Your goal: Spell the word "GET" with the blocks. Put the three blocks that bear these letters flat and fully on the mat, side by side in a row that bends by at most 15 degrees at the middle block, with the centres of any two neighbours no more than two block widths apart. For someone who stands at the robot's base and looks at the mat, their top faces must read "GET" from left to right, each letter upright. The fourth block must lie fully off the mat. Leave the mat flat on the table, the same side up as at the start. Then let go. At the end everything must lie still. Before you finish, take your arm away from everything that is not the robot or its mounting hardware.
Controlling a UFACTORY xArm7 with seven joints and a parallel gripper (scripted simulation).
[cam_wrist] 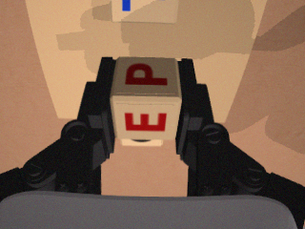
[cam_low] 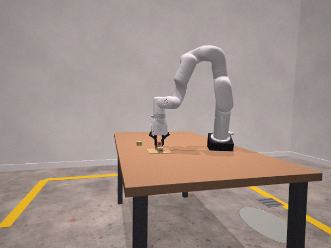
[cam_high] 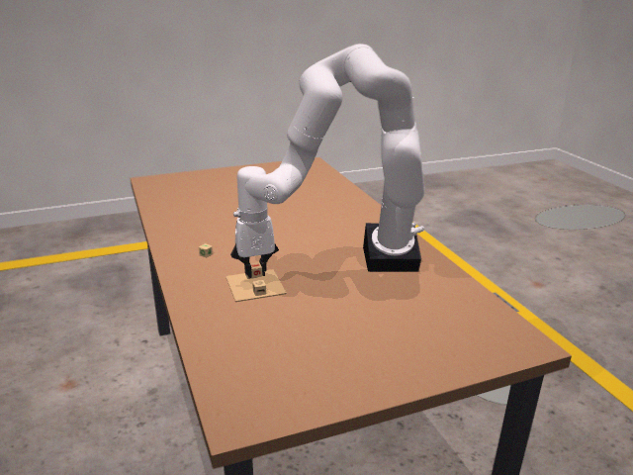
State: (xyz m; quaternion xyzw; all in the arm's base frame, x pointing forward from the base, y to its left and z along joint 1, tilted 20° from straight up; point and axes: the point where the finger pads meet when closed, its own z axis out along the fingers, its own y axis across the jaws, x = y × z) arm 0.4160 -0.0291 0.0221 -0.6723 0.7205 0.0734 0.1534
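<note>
Right now the tan mat is 5 cm below my hand. Round my hand: green-lettered block 9 cm ahead, 23 cm to the right, 4 cm below; then black-lettered block 1 cm ahead, 5 cm to the left, 3 cm below; then red-lettered block 1 cm below.
</note>
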